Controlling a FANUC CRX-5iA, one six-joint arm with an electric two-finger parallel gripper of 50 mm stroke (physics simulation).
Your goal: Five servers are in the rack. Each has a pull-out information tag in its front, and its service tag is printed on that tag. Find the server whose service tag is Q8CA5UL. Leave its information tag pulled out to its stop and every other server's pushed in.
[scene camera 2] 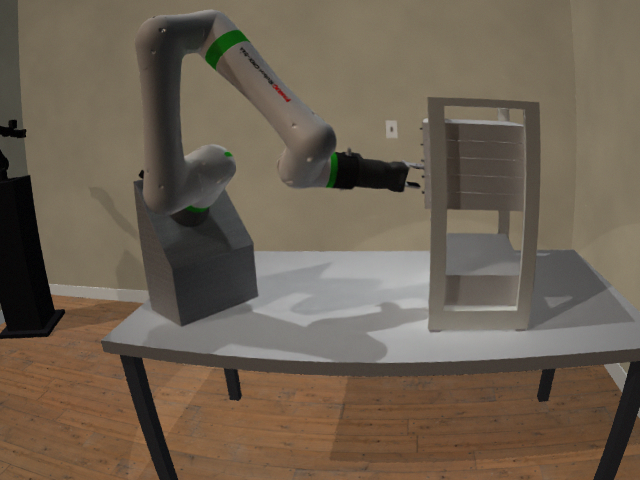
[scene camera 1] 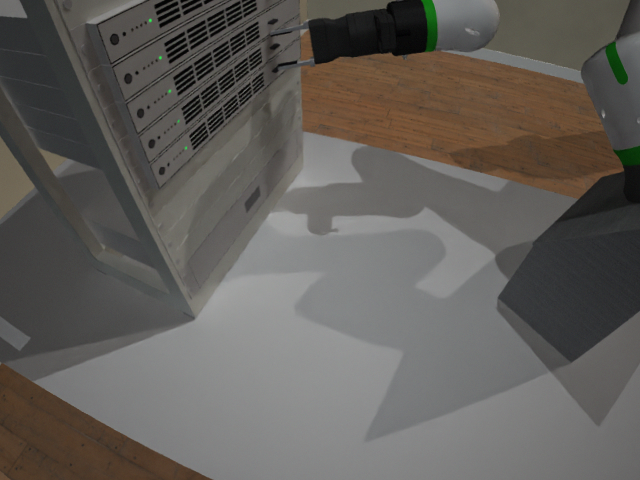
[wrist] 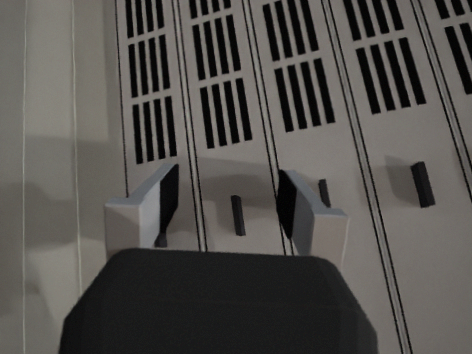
Note:
In view: my gripper [scene camera 1: 274,50] and a rack [scene camera 1: 198,133].
The rack is seen too in scene camera 2 [scene camera 2: 468,164] and in the wrist view [wrist: 363,107]. My gripper also shows in scene camera 2 [scene camera 2: 421,176] and in the wrist view [wrist: 228,187].

